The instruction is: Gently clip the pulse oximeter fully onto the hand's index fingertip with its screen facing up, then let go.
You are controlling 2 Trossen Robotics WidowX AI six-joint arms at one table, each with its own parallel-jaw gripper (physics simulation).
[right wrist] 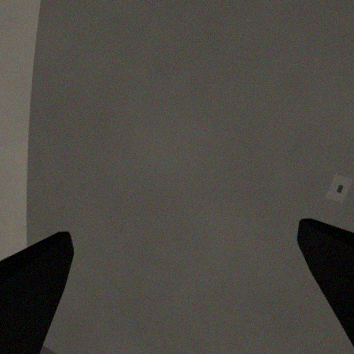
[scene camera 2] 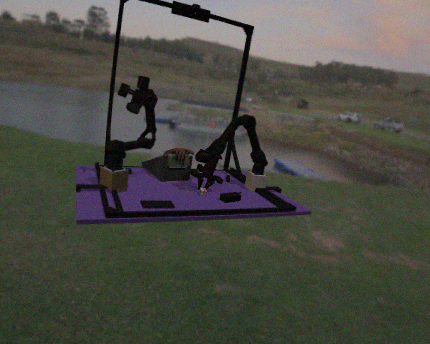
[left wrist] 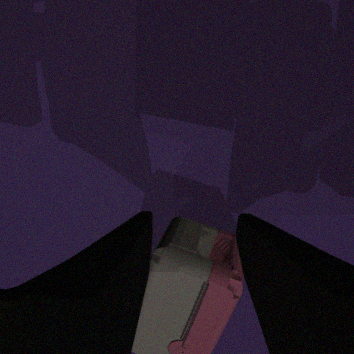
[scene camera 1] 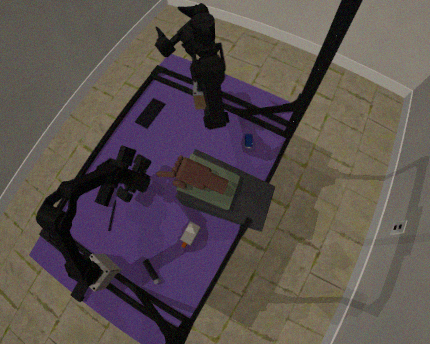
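Pixels of known places: left gripper, fingertip midpoint: [scene camera 2: 201, 190] [left wrist: 194, 223]; right gripper, fingertip midpoint: [right wrist: 186, 236] [scene camera 2: 135, 95] [scene camera 1: 167, 17]; left arm's base, link origin: [scene camera 2: 257, 173] [scene camera 1: 92, 272]; right arm's base, link origin: [scene camera 2: 114, 168] [scene camera 1: 204, 85].
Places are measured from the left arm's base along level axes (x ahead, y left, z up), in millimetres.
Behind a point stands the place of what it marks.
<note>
The pulse oximeter [scene camera 2: 203, 191] {y 170, x 393, z -77 mm} [left wrist: 185, 290] {y 127, x 386, z -74 mm}, pale grey and pink, is low at the purple table. In the left wrist view it lies slanted, its pale and pink halves side by side. My left gripper [scene camera 2: 204, 186] {y 112, x 388, z -93 mm} [left wrist: 194, 223] {y 112, x 388, z -93 mm} is shut on it, with a dark finger against each side. In scene camera 1 my left gripper [scene camera 1: 131, 176] hides it. The brown hand [scene camera 1: 202, 175] {y -124, x 521, z 74 mm} [scene camera 2: 179, 151] {y -26, x 509, z 87 mm} rests on a green pad on a dark sloped block, its index finger [scene camera 1: 165, 174] reaching out toward the left gripper. My right gripper [scene camera 1: 170, 21] {y 198, x 802, z 376 mm} [right wrist: 186, 236] {y 198, x 802, z 376 mm} is open and empty, raised away from the hand.
A black box [scene camera 1: 104, 195] {y 197, x 238, z -71 mm} [scene camera 2: 230, 197] {y 243, x 263, z -77 mm} and a thin dark stick [scene camera 1: 112, 216] {y 120, x 190, z -98 mm} lie near the left gripper. A white box [scene camera 1: 190, 233] {y -187, x 339, z -77 mm}, a dark cylinder [scene camera 1: 151, 270] {y -153, x 133, z -81 mm}, a small blue object [scene camera 1: 249, 141] {y -156, x 784, z -73 mm} and a flat black rectangle [scene camera 1: 150, 112] {y 309, x 657, z -97 mm} [scene camera 2: 157, 204] {y 324, x 659, z -97 mm} are on the table. Black frame bars surround it.
</note>
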